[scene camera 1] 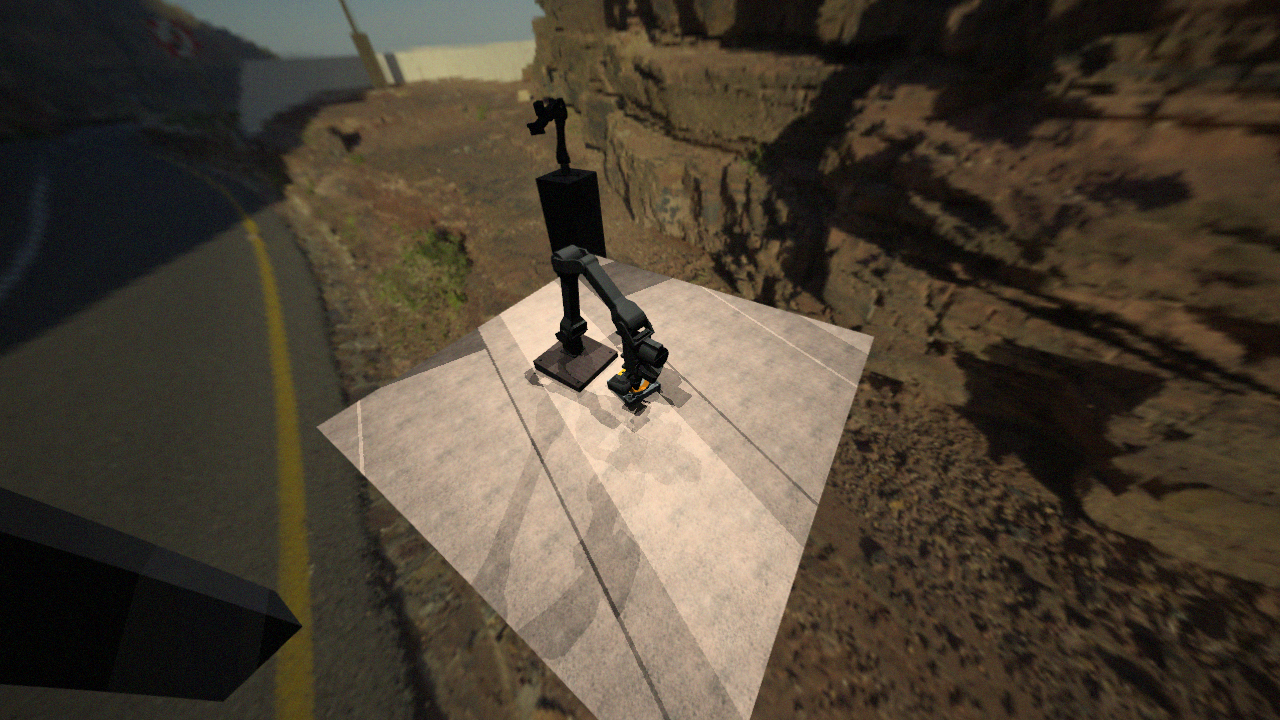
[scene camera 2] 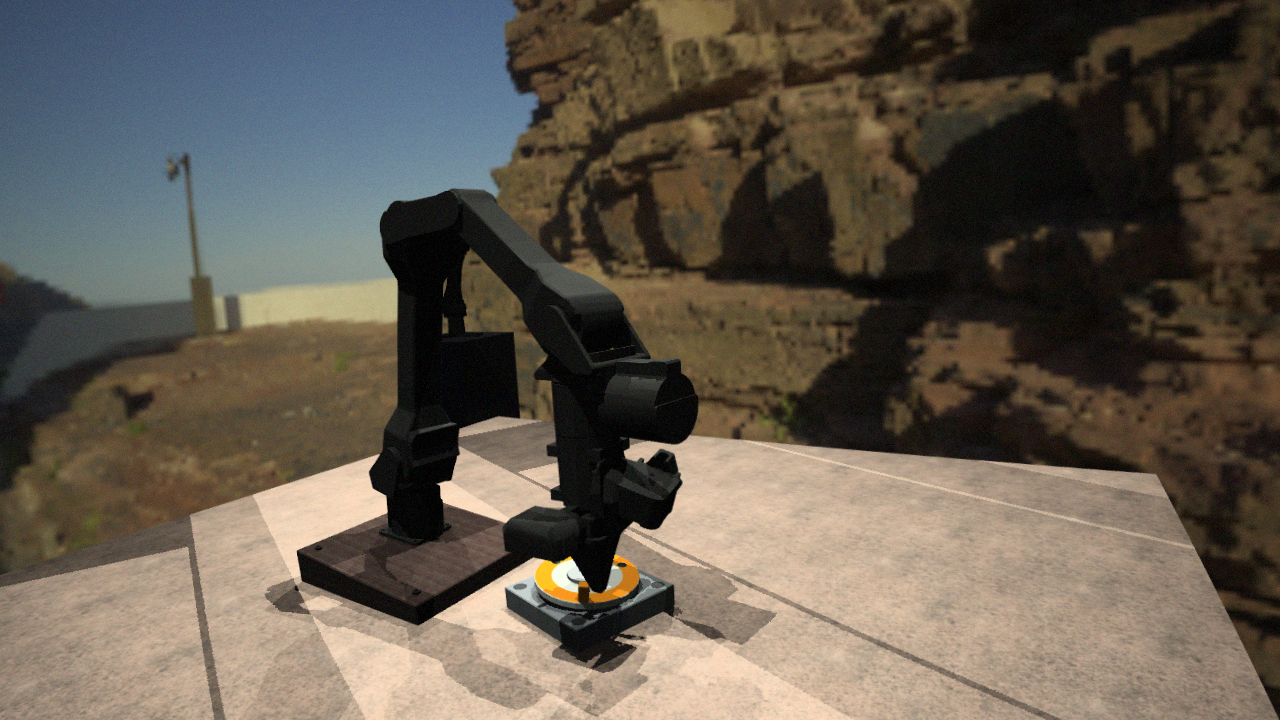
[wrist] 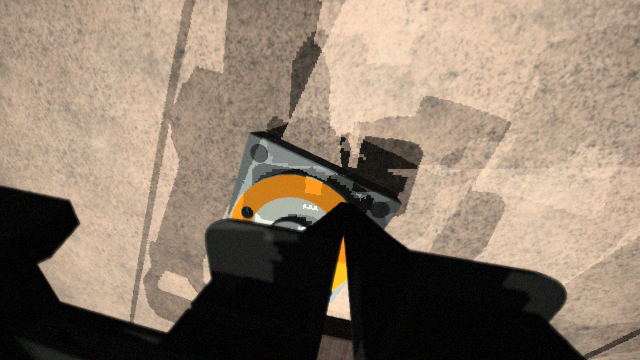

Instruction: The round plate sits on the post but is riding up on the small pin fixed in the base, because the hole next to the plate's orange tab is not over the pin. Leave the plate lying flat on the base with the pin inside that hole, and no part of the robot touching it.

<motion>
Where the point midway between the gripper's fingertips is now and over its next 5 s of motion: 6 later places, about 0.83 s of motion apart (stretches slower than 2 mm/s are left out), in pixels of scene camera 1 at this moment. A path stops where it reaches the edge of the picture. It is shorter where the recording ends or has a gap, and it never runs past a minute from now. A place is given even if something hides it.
My gripper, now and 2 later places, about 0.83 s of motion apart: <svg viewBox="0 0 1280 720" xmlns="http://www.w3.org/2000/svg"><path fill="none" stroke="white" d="M636 389L626 388L621 382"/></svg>
</motion>
